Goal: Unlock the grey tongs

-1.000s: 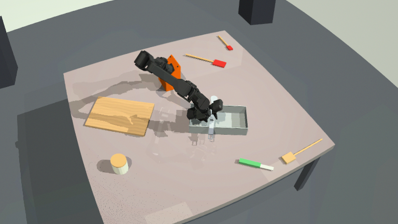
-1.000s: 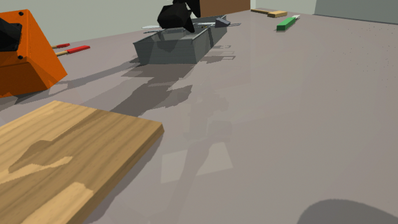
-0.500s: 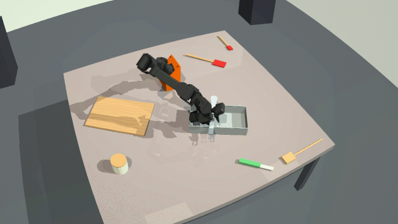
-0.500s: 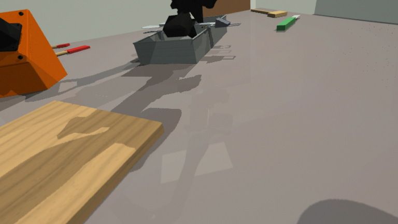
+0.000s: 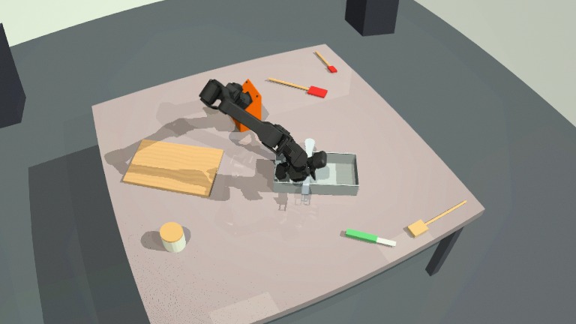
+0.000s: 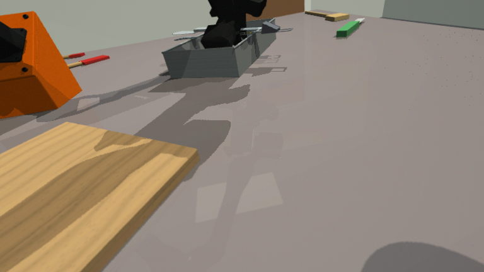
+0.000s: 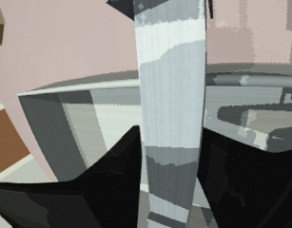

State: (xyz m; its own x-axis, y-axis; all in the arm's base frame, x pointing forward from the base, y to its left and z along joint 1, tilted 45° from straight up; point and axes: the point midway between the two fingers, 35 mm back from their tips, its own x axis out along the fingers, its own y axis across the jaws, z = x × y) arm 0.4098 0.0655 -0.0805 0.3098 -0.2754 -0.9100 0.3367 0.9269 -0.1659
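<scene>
The grey roasting tin is 30 mm to the left of my gripper tip and 30 mm behind it. The rest, counted from my gripper tip: green-handled tool 310 mm ahead, 110 mm to the left, 20 mm below; then cork-lidded jar 540 mm to the right, 100 mm ahead; then wooden board 470 mm to the right, 250 mm behind, 20 mm below.
</scene>
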